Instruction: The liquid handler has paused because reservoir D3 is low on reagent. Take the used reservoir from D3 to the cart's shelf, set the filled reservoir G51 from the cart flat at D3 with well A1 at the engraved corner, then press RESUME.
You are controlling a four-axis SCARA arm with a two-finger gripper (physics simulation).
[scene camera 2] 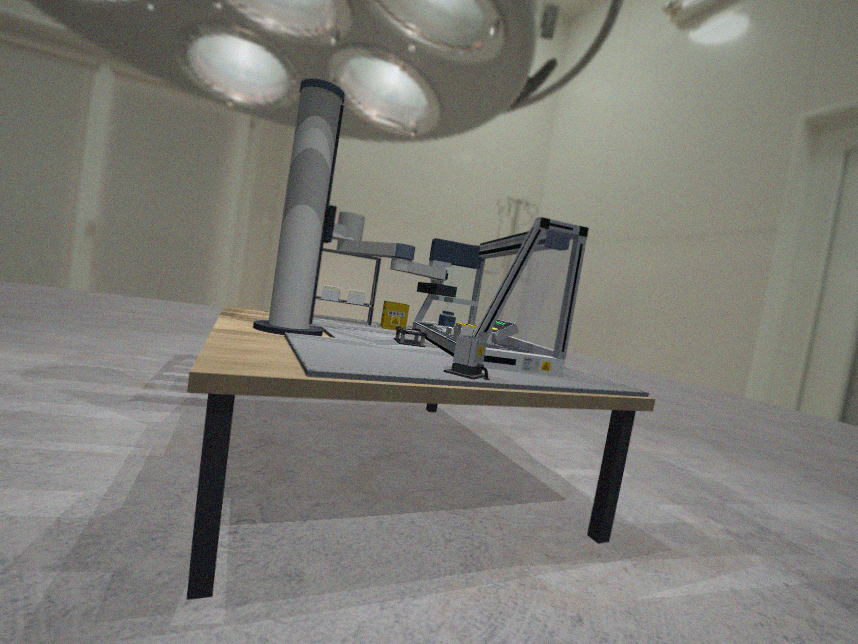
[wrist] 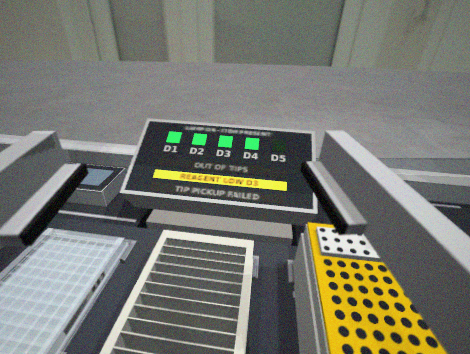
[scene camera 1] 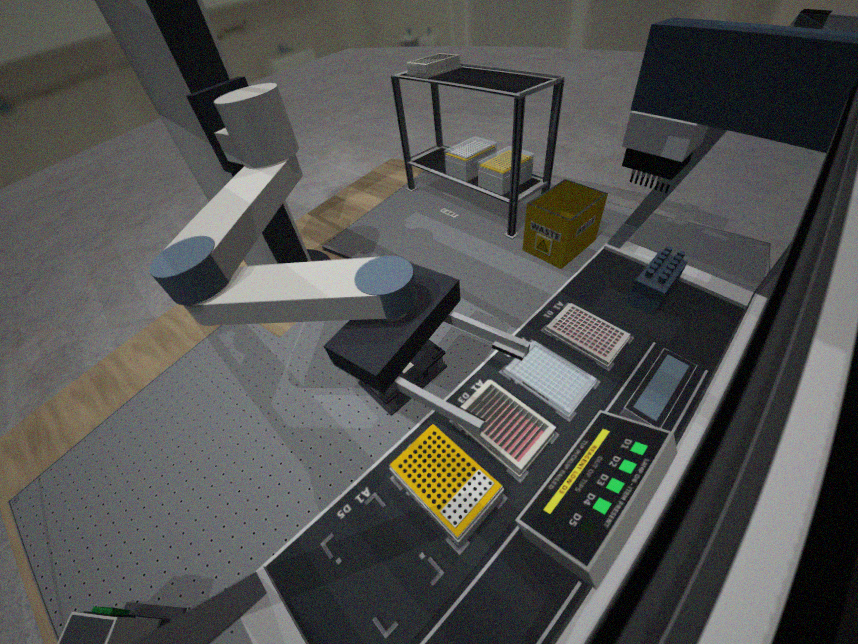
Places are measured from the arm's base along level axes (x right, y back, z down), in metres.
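Where they show: gripper, fingertip midpoint: (scene camera 2: 469, 302) (wrist: 197, 150) (scene camera 1: 506, 386); arm's base, link origin: (scene camera 2: 288, 330).
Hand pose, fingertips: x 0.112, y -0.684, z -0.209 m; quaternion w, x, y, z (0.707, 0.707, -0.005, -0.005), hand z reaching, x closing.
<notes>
Things, the pixels of their top centre, and the offset from my fingertips. "spot": a spot on its surface instead.
- used reservoir, top centre: (wrist: 188, 299) (scene camera 1: 504, 420) dx -0.011, dy +0.002, dz +0.113 m
- light box-like tray, top centre: (scene camera 1: 432, 58) dx -0.701, dy +0.566, dz -0.185 m
- cart, surface spot: (scene camera 1: 517, 166) spot: dx -0.542, dy +0.238, dz -0.003 m
- status panel, surface spot: (wrist: 220, 167) (scene camera 1: 589, 473) spot: dx +0.014, dy -0.126, dz +0.082 m
- clear plate, top centre: (wrist: 37, 288) (scene camera 1: 550, 373) dx -0.133, dy -0.022, dz +0.130 m
- yellow tip rack, top centre: (wrist: 391, 294) (scene camera 1: 443, 474) (scene camera 2: 474, 324) dx +0.110, dy +0.026, dz +0.080 m
- waste box, top centre: (scene camera 1: 567, 198) (scene camera 2: 396, 302) dx -0.564, dy +0.115, dz +0.061 m
- pipetting head, top centre: (scene camera 1: 662, 144) dx -0.457, dy -0.049, dz -0.130 m
The used reservoir (scene camera 1: 516, 433) (wrist: 192, 297), cream-rimmed with long channels showing reddish liquid in scene camera 1, sits at D3 between the D2 plate and the yellow tip rack. My gripper (scene camera 1: 503, 386) (wrist: 197, 150) is open and empty, raised above the deck; in the wrist view its fingers are left and right of the reservoir's far end, one toward the D2 plate, one toward the tip rack. A light box-like tray (scene camera 1: 433, 64), its label unreadable, lies on top of the cart (scene camera 1: 517, 166). The status panel (scene camera 1: 596, 485) (wrist: 220, 167) shows REAGENT LOW D3. No RESUME button is legible.
A clear plate (scene camera 1: 552, 377) (wrist: 45, 295) is at D2, another plate (scene camera 1: 589, 332) at D1. The yellow tip rack (scene camera 1: 443, 478) (wrist: 372, 305) is at D4. The waste box (scene camera 1: 564, 221) (scene camera 2: 395, 315) stands near the cart. A pipetting head (scene camera 1: 654, 155) hangs over the far end. A black stand (scene camera 2: 410, 336) is on the table.
</notes>
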